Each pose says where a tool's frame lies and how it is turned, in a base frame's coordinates. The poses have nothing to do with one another.
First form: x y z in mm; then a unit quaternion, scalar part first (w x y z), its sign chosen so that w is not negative.
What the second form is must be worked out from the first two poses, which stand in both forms.
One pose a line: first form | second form
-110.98, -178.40, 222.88, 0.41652, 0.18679, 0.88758, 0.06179 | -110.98, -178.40, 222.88, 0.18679, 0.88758, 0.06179, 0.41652
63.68, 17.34, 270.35, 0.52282, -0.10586, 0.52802, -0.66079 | 63.68, 17.34, 270.35, -0.10586, 0.52802, -0.66079, 0.52282
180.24, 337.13, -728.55, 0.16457, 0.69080, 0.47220, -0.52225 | 180.24, 337.13, -728.55, 0.69080, 0.47220, -0.52225, 0.16457
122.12, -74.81, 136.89, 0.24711, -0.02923, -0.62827, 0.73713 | 122.12, -74.81, 136.89, -0.02923, -0.62827, 0.73713, 0.24711
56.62, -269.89, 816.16, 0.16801, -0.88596, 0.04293, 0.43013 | 56.62, -269.89, 816.16, -0.88596, 0.04293, 0.43013, 0.16801
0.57, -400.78, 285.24, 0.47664, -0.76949, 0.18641, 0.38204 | 0.57, -400.78, 285.24, -0.76949, 0.18641, 0.38204, 0.47664
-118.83, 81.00, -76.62, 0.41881, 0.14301, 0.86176, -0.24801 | -118.83, 81.00, -76.62, 0.14301, 0.86176, -0.24801, 0.41881
